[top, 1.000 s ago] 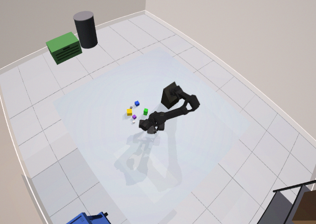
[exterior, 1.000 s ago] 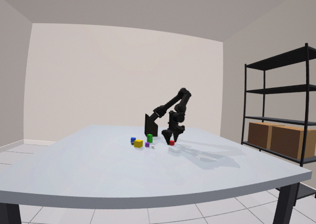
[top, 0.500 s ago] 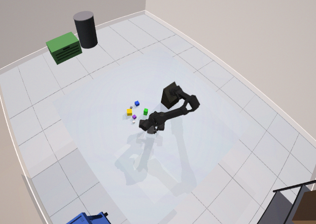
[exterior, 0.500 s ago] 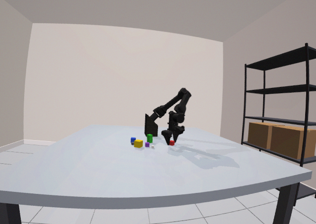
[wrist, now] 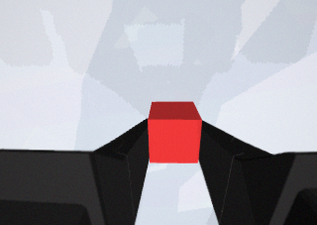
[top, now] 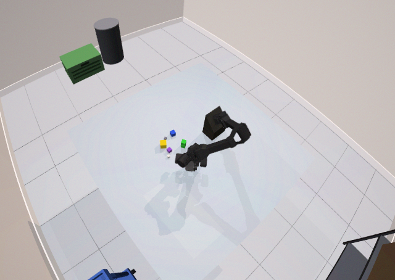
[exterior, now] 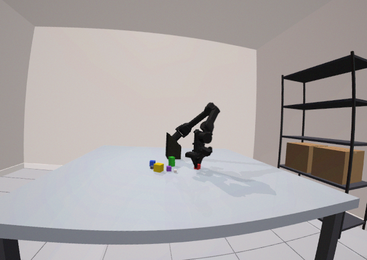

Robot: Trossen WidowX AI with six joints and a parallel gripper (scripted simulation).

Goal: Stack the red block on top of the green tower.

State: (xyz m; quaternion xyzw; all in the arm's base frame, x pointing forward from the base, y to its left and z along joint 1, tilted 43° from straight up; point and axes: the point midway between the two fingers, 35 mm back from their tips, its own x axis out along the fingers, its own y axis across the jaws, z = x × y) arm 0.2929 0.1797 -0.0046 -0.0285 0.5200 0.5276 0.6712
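Right now the purple cube is 50 mm ahead of my gripper tip and 170 mm to the right of it. Round my gripper tip: yellow cube (60 mm ahead, 220 mm to the right, 10 mm above); red block (10 mm above); small white cube (70 mm ahead, 130 mm to the right).
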